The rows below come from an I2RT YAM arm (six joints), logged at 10 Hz.
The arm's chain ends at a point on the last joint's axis. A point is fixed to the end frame.
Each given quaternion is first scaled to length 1.
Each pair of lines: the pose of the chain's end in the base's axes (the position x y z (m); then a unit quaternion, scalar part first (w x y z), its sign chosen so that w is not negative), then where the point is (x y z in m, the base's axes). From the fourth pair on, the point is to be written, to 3 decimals.
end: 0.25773 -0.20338 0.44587 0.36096 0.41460 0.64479 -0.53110
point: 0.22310 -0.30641 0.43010
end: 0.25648 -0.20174 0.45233 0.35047 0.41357 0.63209 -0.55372
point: 0.21776 -0.30390 0.44101
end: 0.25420 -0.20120 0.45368 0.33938 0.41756 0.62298 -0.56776
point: 0.21180 -0.30211 0.44458
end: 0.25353 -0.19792 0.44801 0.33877 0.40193 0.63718 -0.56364
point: 0.214 -0.300 0.439
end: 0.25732 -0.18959 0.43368 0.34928 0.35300 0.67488 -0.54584
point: 0.230 -0.295 0.424
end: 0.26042 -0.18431 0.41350 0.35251 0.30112 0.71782 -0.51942
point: 0.245 -0.292 0.400
